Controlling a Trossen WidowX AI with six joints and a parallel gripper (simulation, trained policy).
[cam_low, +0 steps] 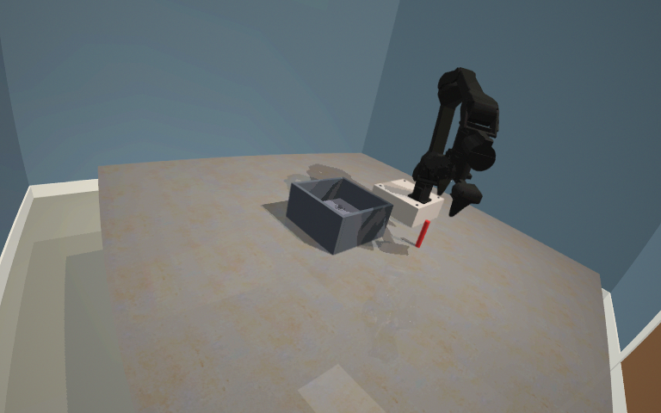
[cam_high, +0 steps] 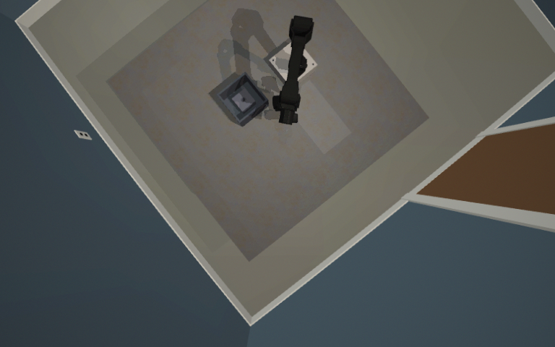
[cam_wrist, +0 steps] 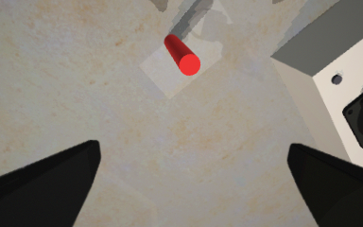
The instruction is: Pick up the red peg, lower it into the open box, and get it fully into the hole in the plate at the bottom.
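Right now the red peg is 10 mm ahead of my gripper tip, 20 mm to the right of it and 100 mm below it. From my gripper tip the other things lie so: light plate (150 mm ahead, 210 mm to the right, 90 mm below); grey box (150 mm ahead, 210 mm to the right, 110 mm below).
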